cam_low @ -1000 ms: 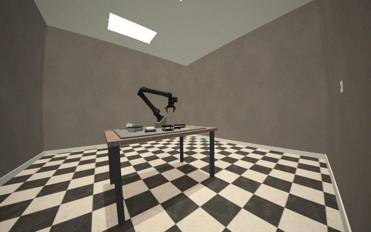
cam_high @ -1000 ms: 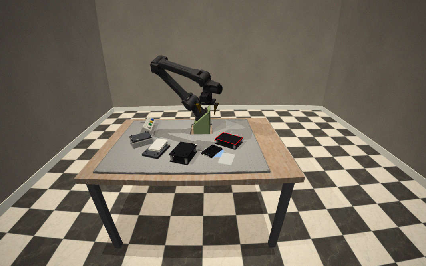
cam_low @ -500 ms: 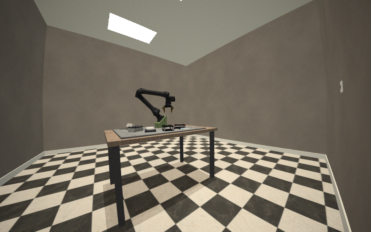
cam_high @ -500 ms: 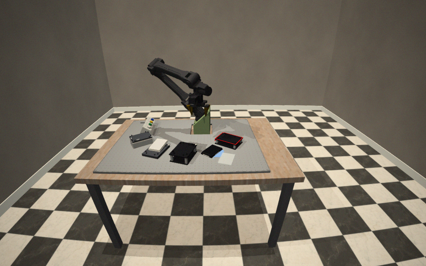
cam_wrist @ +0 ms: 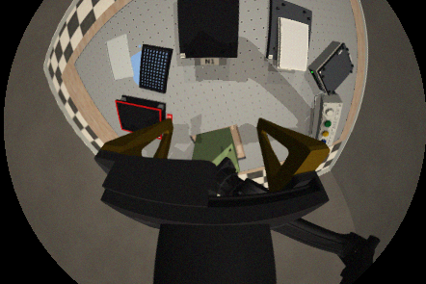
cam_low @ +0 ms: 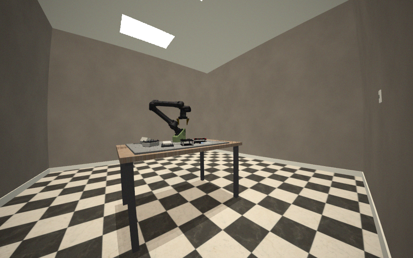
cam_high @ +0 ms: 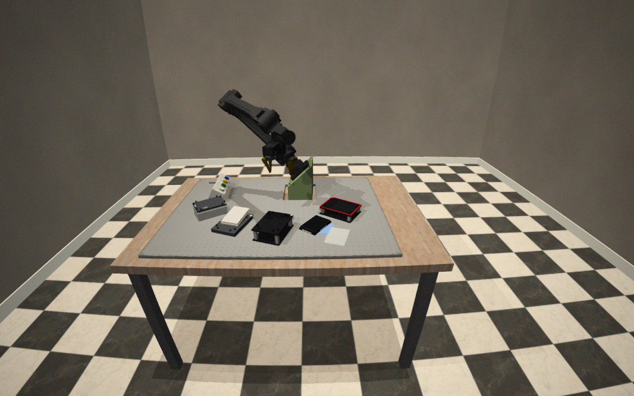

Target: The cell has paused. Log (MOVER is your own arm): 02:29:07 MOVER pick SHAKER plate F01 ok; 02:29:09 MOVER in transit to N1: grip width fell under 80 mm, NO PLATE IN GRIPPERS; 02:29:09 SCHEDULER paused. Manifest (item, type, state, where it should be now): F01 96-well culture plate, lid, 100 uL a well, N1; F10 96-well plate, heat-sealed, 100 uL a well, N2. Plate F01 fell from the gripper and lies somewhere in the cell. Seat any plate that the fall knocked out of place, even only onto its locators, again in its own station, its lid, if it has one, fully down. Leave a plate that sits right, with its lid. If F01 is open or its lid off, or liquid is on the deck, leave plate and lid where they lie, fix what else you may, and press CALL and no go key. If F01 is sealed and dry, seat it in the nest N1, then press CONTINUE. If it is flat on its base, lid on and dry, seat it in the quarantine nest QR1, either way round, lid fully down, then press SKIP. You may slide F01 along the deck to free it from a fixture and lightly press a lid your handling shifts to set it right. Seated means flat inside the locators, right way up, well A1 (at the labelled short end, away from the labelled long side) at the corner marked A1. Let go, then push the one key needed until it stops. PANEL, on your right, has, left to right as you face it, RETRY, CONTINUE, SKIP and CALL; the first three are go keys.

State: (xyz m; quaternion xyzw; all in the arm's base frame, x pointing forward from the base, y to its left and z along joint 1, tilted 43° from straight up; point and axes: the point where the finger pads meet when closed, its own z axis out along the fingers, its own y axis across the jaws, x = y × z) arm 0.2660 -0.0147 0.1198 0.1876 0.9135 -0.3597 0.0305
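My gripper is now 21 cm to the left of the white-topped plate, 20 cm above it and 2 cm short of it. From my hand the other things lie so: pale blue wet patch 23 cm below, 20 cm to the left, 9 cm ahead; then black plate 22 cm below, 15 cm to the left, 8 cm ahead; then clear lid 23 cm to the left, 23 cm below, 17 cm ahead.
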